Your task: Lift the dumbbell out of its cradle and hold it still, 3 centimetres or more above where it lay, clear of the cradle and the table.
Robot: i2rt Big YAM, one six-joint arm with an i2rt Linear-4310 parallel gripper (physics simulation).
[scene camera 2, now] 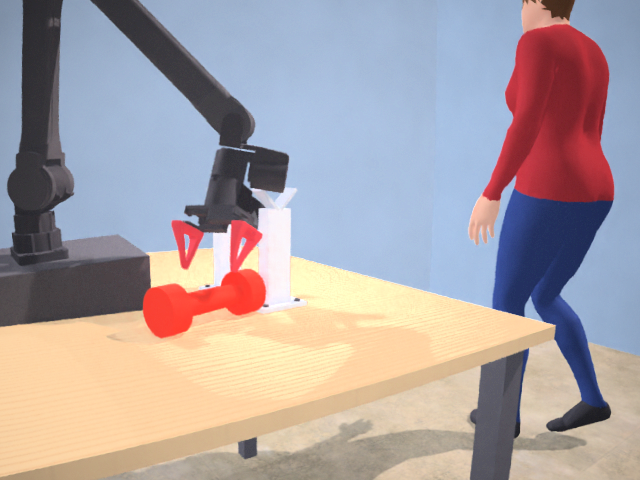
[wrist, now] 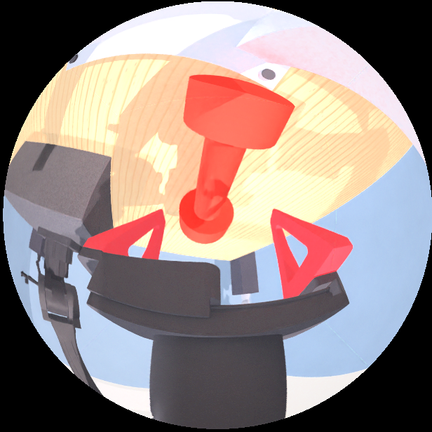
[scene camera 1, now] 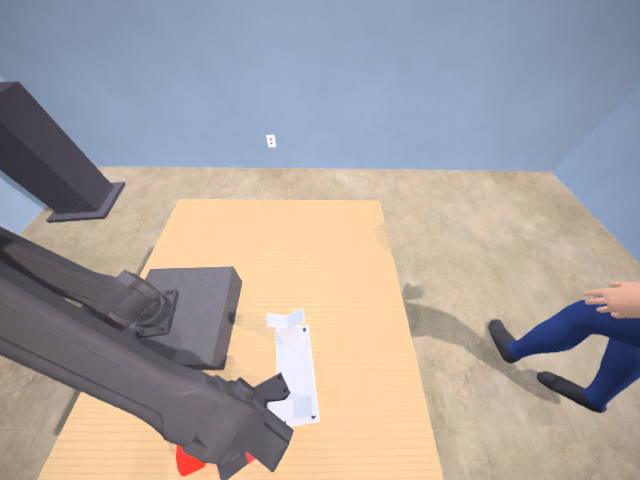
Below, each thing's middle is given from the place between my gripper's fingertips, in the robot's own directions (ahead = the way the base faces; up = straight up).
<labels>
Now: the red dumbbell (scene camera 2: 168,310) 50 mm below my hand.
</labels>
